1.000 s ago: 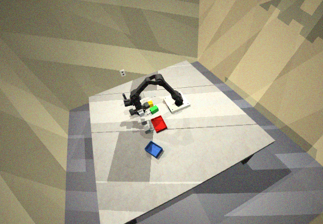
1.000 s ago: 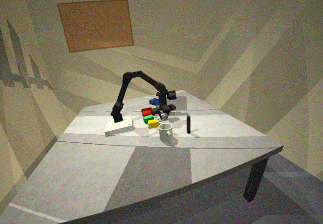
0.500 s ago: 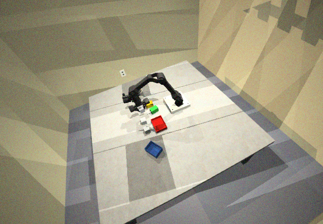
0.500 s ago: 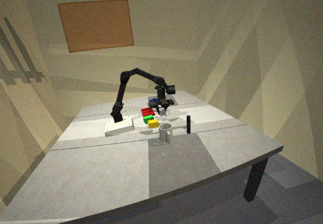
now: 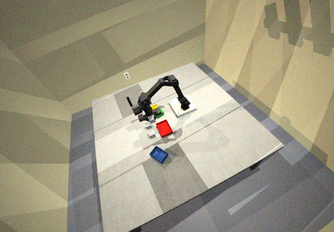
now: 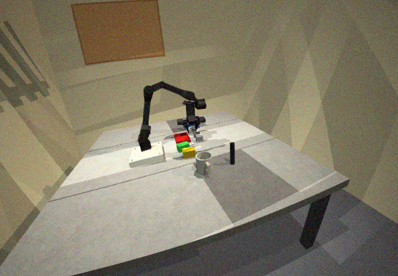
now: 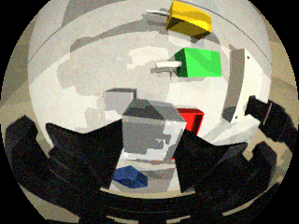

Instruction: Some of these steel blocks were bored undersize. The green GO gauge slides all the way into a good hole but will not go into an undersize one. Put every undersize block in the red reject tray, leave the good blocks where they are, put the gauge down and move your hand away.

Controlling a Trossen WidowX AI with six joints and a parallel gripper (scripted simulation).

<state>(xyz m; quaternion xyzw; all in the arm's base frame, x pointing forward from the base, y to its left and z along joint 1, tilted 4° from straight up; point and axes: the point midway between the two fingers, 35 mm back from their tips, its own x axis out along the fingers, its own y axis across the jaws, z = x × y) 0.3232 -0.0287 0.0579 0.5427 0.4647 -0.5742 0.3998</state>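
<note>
Right now my gripper tip is 90 mm to the right of the red reject tray, 70 mm above it and 50 mm past it. From my gripper tip the other things lie so: green GO gauge 70 mm to the right, 70 mm behind, 50 mm below; yellow block 160 mm to the right, 60 mm behind, 50 mm below; steel block 50 mm below, 40 mm ahead, 10 mm to the right.
</note>
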